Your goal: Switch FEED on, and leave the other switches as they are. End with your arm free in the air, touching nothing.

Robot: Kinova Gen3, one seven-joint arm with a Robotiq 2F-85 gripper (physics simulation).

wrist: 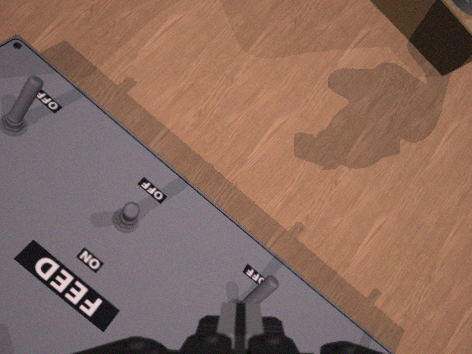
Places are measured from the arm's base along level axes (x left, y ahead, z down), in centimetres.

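Pixels of known places: gripper, between the fingertips: (240, 329).
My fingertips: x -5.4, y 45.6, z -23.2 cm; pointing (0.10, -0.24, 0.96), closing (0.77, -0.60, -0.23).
Observation:
For each thing: its top centre in the pictures, then the offset to it from my fingertips. "spot": a spot on its surface instead. Level surfaces: height alone.
- grey switch panel, a spot on its surface: (165, 280) spot: dx -0.8, dy +0.9, dz +21.3 cm
- FEED label, centre of its top: (66, 286) dx -6.4, dy +5.5, dz +18.2 cm
- FEED switch, centre of its top: (129, 211) dx -6.4, dy -1.4, dz +17.4 cm
- left switch, centre of its top: (19, 95) dx -18.4, dy -2.7, dz +18.7 cm
- right switch, centre of its top: (261, 299) dx +5.6, dy -2.6, dz +18.7 cm
- wooden table, height of its surface: dz +31.9 cm
The grey switch panel (165, 280) fills the lower left of the wrist view. The FEED label (67, 285) and its ON label (90, 260) lie below the FEED switch (130, 213), its OFF label (152, 190) above. The FEED lever shows short, almost end-on, tip slightly towards OFF; its exact lean is hard to tell. A left switch (24, 102) leans towards its OFF label. A right switch (262, 289) also leans towards OFF, its base hidden behind my fingers. My gripper (240, 329) is shut and empty, right of FEED; contact with the right lever cannot be told.
The panel edge runs diagonally from the upper left to the lower right, with the wooden table (280, 140) beyond it. A dark box-like object (440, 37) stands at the top right. Shadows fall across the table and panel.

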